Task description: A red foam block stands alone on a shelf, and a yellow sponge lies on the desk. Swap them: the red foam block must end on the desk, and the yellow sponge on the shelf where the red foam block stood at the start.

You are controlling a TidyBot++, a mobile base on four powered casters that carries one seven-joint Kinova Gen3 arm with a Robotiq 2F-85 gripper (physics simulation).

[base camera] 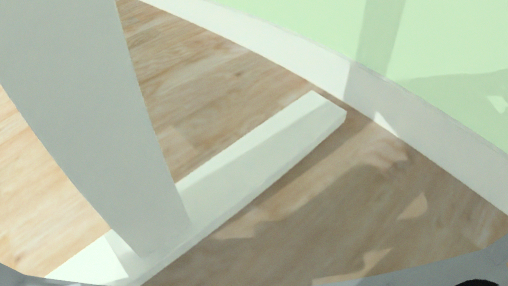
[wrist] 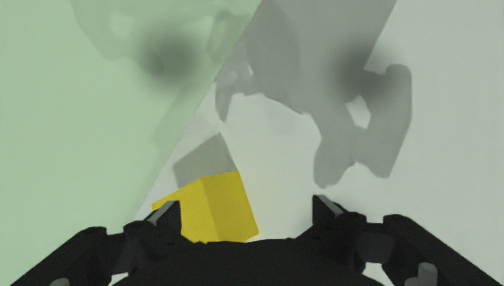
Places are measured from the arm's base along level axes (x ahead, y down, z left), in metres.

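Pixels of known places: gripper, fingertip midpoint: (wrist: pixel 246 212).
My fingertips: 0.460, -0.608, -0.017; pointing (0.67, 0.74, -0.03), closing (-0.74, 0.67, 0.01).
Behind a point stands the place of what it marks, as x, y, z.
The yellow sponge (wrist: pixel 220 207) {0.508, -0.588, -0.007} lies on the white desk (wrist: pixel 280 145) {0.468, -0.554, -0.057} at the lower middle-left of the wrist view, its near end hidden behind the gripper's body. My gripper (wrist: pixel 246 212) {0.460, -0.608, -0.017} is open, with its two fingertips wide apart. The sponge shows between them, nearer the left fingertip, which covers a bit of its left side. How far the fingertips are above the sponge I cannot tell. The red foam block and the shelf do not show in either view.
A green wall (wrist: pixel 65 125) {0.643, -0.666, -0.084} (base camera: pixel 450 40) {0.402, 0.196, -0.286} runs along the desk's edge. In the base view, a light post (base camera: pixel 100 125) {0.234, 0.175, 0.104} stands on a white foot bar (base camera: pixel 260 145) on the wooden floor (base camera: pixel 200 85) {0.570, 0.396, 0.090}. A white baseboard (base camera: pixel 415 120) {0.393, 0.343, -0.276} lines the wall.
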